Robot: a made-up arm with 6 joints.
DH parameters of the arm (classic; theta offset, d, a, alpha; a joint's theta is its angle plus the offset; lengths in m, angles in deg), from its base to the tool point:
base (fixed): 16.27 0 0.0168 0
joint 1: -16.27 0.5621 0.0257 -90
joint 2: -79.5 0 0.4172 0
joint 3: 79.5 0.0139 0.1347 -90
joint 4: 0 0.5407 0.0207 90
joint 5: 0 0.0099 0.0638 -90
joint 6: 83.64 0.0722 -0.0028 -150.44
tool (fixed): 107.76 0.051 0 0
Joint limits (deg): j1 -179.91..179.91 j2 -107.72..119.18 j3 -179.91..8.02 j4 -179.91..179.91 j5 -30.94..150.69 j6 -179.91..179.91
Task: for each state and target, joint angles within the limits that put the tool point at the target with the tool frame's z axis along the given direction. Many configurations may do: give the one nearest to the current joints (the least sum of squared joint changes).
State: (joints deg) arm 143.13 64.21 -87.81 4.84 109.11 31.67
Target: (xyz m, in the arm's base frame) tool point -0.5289 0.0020 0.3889 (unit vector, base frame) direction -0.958 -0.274 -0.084
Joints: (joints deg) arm 176.35 28.37 -45.08 -4.34 136.80 39.15
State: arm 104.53 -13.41 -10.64 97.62 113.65 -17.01
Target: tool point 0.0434 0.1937 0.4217 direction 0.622 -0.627 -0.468
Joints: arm 69.12 0.43 5.53 95.81 147.79 -21.52
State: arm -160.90 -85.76 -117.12 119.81 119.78 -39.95
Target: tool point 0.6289 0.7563 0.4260 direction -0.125 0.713 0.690
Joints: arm -125.86 -107.72 -157.67 104.80 128.91 -85.45
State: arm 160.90 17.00 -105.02 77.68 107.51 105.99
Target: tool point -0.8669 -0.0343 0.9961 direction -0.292 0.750 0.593
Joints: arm 179.91 24.65 -107.82 80.53 102.28 100.61
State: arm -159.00 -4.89 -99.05 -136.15 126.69 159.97
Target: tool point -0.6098 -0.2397 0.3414 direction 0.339 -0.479 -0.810
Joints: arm -156.86 33.40 -55.53 -113.87 107.03 168.48
